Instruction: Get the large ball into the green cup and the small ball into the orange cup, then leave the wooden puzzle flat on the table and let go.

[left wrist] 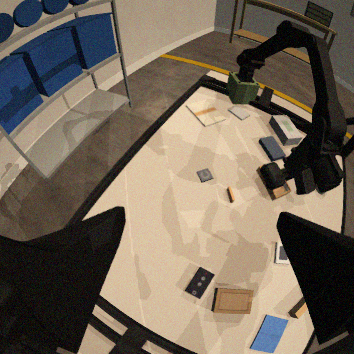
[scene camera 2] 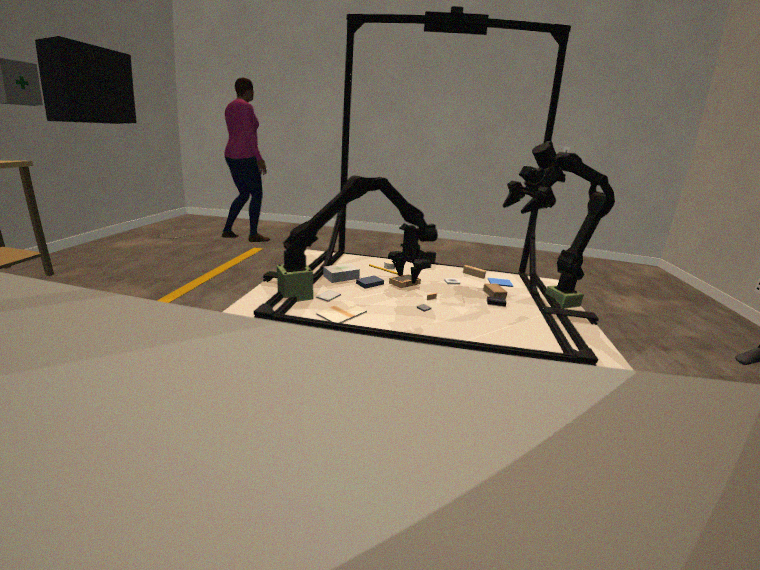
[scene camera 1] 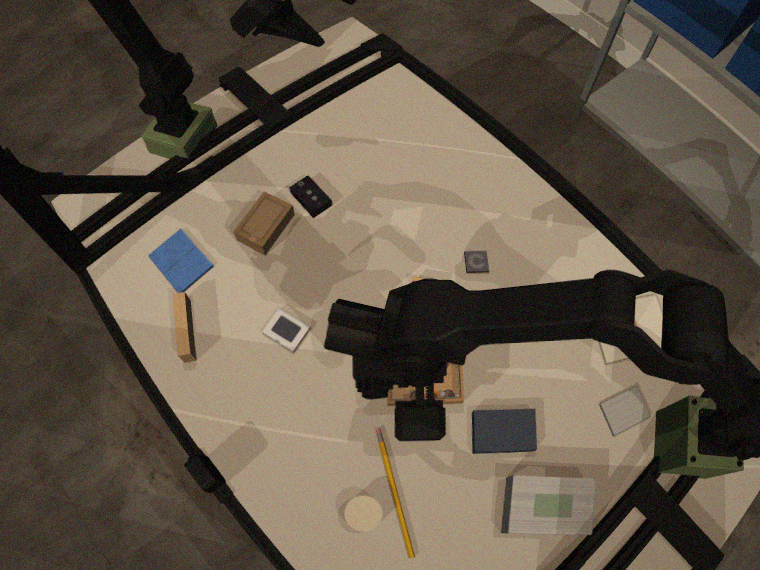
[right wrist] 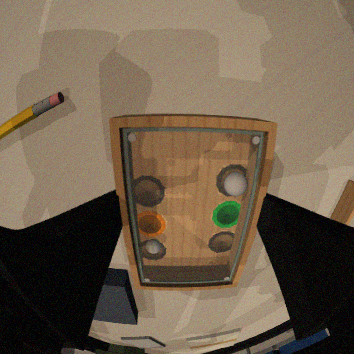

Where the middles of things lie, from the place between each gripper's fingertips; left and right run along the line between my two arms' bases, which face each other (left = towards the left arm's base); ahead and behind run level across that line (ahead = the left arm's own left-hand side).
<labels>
I see my right gripper 1 cm to the left of the wooden puzzle (scene camera 1: 451, 391) and 1 cm short of it. Also, from my right hand: dark blue block (scene camera 1: 512, 430): 14 cm to the right, 1 cm below, 1 cm ahead.
Right now my left hand is 21 cm past the wooden puzzle, 28 cm to the left of it and 34 cm above it. Also, from my left hand: dark blue block: 21 cm behind, 42 cm to the right, 34 cm below.
</labels>
